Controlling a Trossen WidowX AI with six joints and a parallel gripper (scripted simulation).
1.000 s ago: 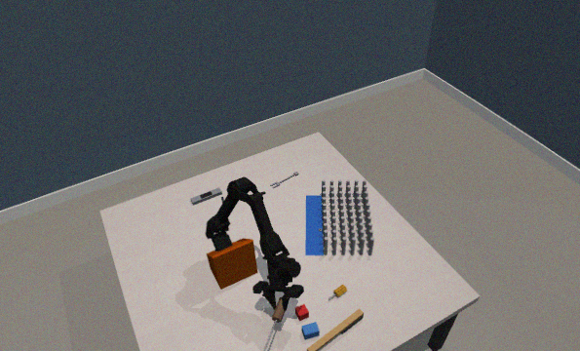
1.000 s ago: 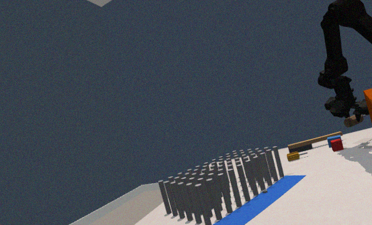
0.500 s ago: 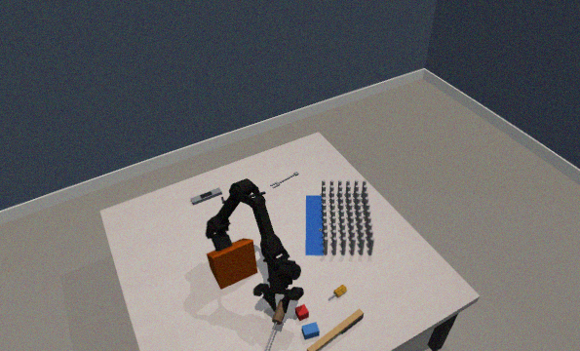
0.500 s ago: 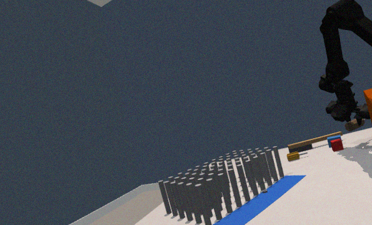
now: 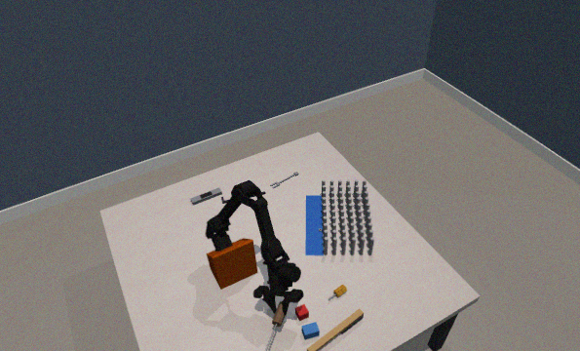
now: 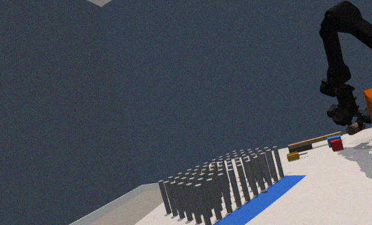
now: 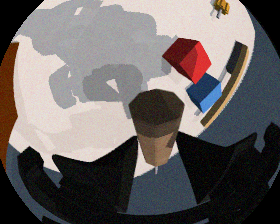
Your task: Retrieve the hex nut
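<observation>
Now: gripper tip 90 mm short of the red cube, 20 mm to the left of it and 50 mm above it. From my gripper tip the other things lie so: hook tool 80 mm behind, 60 mm to the right; blue cube 70 mm ahead, 100 mm to the right, 50 mm below; yellow-handled tool 270 mm ahead, 20 mm to the right, 60 mm below.
</observation>
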